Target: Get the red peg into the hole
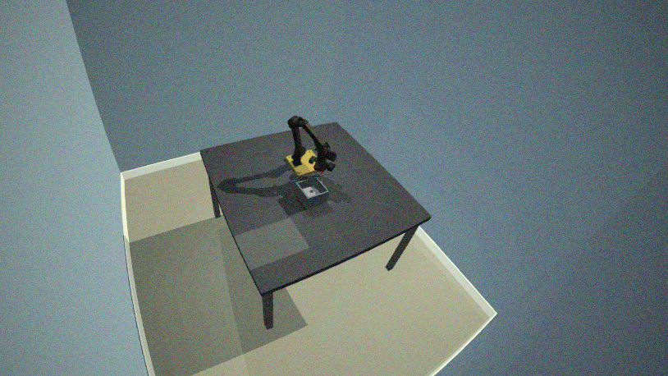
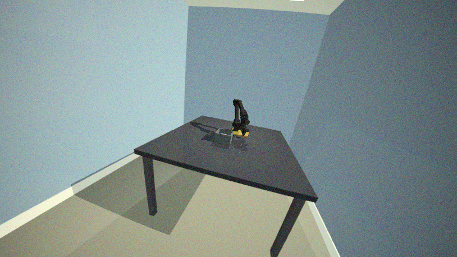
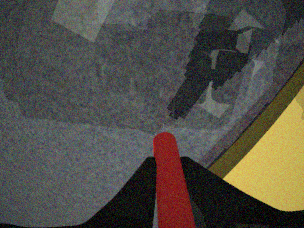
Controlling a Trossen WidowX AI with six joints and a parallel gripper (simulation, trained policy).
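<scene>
My gripper tip is now 180 mm short of the plate, 180 mm to the left of it and 20 mm below it. The rest, counted from my gripper tip: grey box 180 mm ahead, 180 mm to the right; red peg 20 mm above.
</scene>
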